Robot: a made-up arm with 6 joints.
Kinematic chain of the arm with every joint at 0, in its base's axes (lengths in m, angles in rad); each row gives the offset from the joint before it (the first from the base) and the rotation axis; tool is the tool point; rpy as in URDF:
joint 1: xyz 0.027 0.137 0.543 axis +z
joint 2: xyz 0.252 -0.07 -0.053 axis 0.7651 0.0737 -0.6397
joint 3: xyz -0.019 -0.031 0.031 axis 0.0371 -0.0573 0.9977
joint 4: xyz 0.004 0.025 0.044 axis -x
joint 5: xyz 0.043 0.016 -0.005 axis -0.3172 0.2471 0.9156
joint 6: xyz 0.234 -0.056 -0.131 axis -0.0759 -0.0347 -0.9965
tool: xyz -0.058 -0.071 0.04 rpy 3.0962 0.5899 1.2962
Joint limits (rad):
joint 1: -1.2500..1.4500
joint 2: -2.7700..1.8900
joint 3: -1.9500..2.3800
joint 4: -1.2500..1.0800
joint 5: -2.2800..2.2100
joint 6: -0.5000..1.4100
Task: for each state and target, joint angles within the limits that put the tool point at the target. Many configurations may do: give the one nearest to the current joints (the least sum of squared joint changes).
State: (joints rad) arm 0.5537 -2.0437 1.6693 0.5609 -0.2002 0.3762
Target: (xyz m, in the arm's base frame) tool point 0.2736 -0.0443 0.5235
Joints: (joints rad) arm 0.3368 -2.5885 2.3095 0.2248 0.2449 0.4805
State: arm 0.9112 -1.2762 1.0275 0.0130 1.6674 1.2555
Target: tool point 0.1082 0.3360 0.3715
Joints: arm 1.0981 -0.6263 0.7052 -0.0524 1.3692 1.0332
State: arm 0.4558 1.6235 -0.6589 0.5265 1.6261 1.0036
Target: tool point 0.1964 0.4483 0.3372
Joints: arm 1.2608 1.6655 -0.5066 0.2464 1.6087 0.5019
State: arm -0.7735 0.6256 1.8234 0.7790 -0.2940 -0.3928
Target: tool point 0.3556 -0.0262 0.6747
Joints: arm -0.6918 0.4448 1.9439 0.6545 -0.1875 -0.3247
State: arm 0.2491 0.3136 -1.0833 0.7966 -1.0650 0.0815
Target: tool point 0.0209 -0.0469 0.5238
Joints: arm -0.1347 0.5532 -1.2155 0.6048 -1.1521 -0.0755
